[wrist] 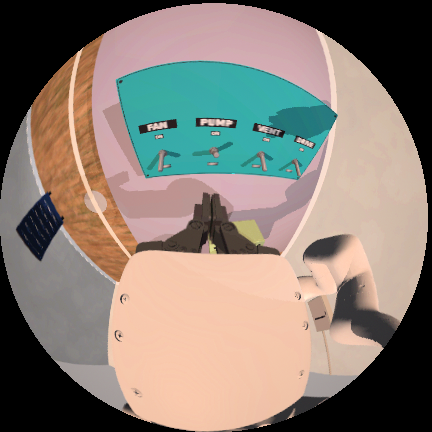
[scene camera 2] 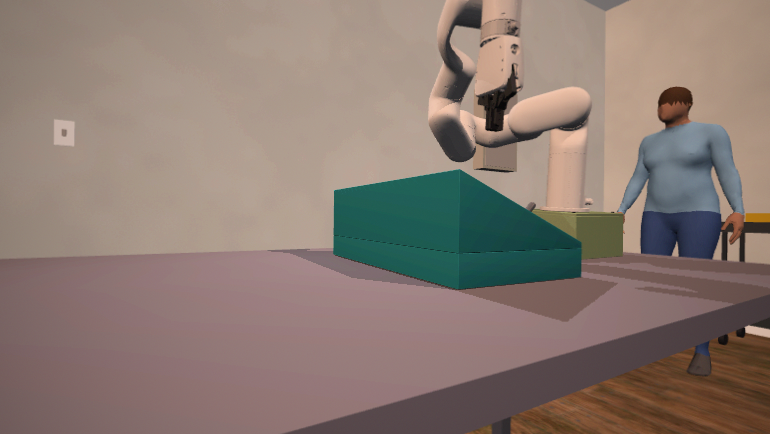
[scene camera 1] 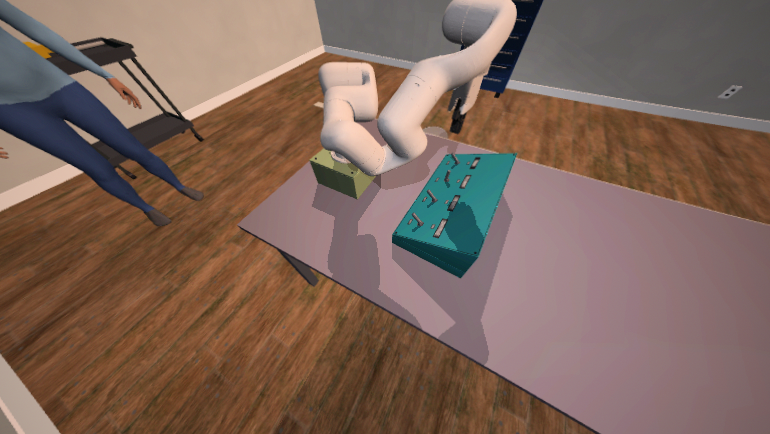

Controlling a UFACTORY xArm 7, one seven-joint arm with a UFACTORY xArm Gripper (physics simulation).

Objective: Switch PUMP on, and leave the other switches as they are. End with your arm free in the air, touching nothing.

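Seen in the pictures: gripper, fingertip midpoint: [wrist: 208, 204] [scene camera 2: 493, 130] [scene camera 1: 454, 131]; arm's base, link origin: [scene camera 2: 563, 210].
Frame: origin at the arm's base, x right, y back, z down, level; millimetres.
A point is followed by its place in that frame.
Note:
The teal switch console [scene camera 1: 490, 186] {x -105, y -556, z -29 mm} [scene camera 2: 399, 215] {x -153, y -593, z 20 mm} [wrist: 200, 90] {x -156, y -533, z -20 mm} stands on the table. In the wrist view its labels read FAN, PUMP, VENT and a small one like DRIVE. The PUMP lever [scene camera 1: 447, 176] {x -113, y -404, z 8 mm} [wrist: 214, 152] {x -121, y -408, z -15 mm} looks short and tilts differently from the others, more toward its ON mark. The FAN lever [scene camera 1: 454, 159] {x -231, y -386, z 16 mm} [wrist: 161, 161] {x -234, y -385, z 7 mm}, the VENT lever [scene camera 1: 431, 196] {x 8, y -396, z 13 mm} [wrist: 262, 161] {x -1, y -396, z 8 mm} and the end lever [scene camera 1: 416, 219] {x 128, y -400, z 11 mm} [wrist: 297, 168] {x 119, y -399, z 7 mm} all lean toward the low edge, away from ON. My gripper [scene camera 1: 456, 129] {x -142, y -377, z -153 mm} [scene camera 2: 493, 128] {x -142, y -377, z -153 mm} [wrist: 208, 204] {x -142, y -377, z -153 mm} is shut and empty, in the air above the console, apart from the levers.
The arm's base stands on an olive box [scene camera 1: 335, 177] {x 107, y -23, z 35 mm} [scene camera 2: 598, 234] {x -104, y -1, z 61 mm} near the console's low side. The table [scene camera 1: 620, 280] {x -90, y -1029, z 121 mm} [scene camera 2: 188, 334] {x -386, y -907, z 120 mm} carries both. A person [scene camera 1: 32, 64] [scene camera 2: 682, 167] stands beyond the table, near a dark cart [scene camera 1: 156, 129]. A blue cabinet [wrist: 40, 226] is by the wall.

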